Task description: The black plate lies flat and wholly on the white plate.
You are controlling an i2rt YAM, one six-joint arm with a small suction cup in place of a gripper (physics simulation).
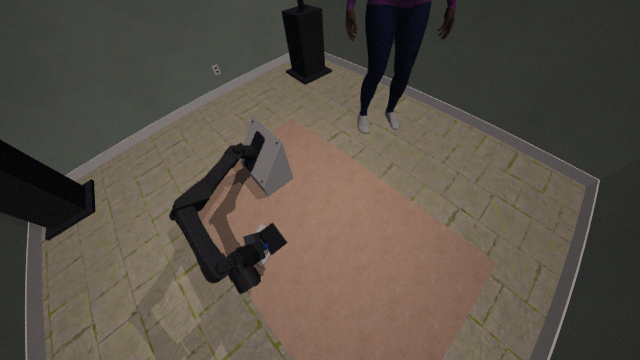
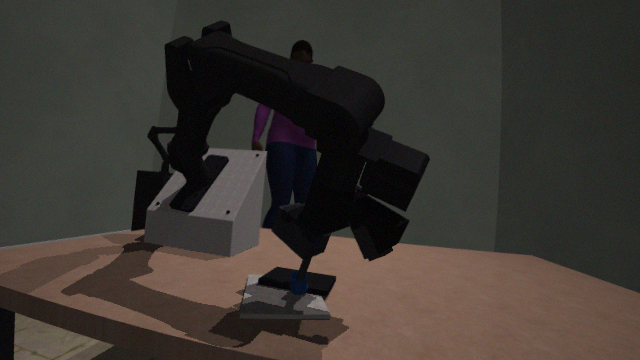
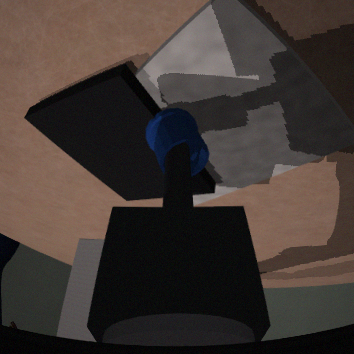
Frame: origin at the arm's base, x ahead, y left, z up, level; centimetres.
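Seen in the pictures: end effector, tool point: (image 1: 264, 246) (image 2: 296, 289) (image 3: 177, 129); arm's base, origin of the base link: (image 1: 254, 152) (image 2: 201, 182).
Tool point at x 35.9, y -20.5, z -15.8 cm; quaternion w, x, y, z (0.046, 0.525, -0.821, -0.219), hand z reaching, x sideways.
Observation:
Pixels of each thing's top centre, then the offset from my tool point to it. Level surfaces: height alone.
- black plate, middle of its top: (image 3: 123, 156) (image 2: 299, 277) (image 1: 271, 237) dz +0.6, dx -0.9, dy +4.4 cm
- white plate, middle of its top: (image 3: 203, 141) (image 2: 283, 291) (image 1: 261, 244) dz -0.4, dx -1.9, dy -0.8 cm
- salmon mat, its level: dz -1.0 cm
The black plate (image 1: 274, 236) (image 2: 319, 282) (image 3: 95, 133) is a flat dark square. Its near edge rests on the white plate (image 1: 261, 227) (image 2: 265, 297) (image 3: 197, 53) and the rest hangs past it over the mat. The white plate lies flat on the mat and is partly shaded by the arm. My blue suction cup (image 1: 265, 246) (image 2: 298, 286) (image 3: 175, 135) is tilted. It presses on the black plate's edge, right where the two plates overlap. The arm bends low over both plates.
The arm's grey wedge base (image 1: 273, 168) (image 2: 223, 214) stands at the mat's back left. A person (image 1: 390, 53) (image 2: 286, 133) stands beyond the salmon mat (image 1: 361, 232). A black pedestal (image 1: 305, 39) is in the room's corner.

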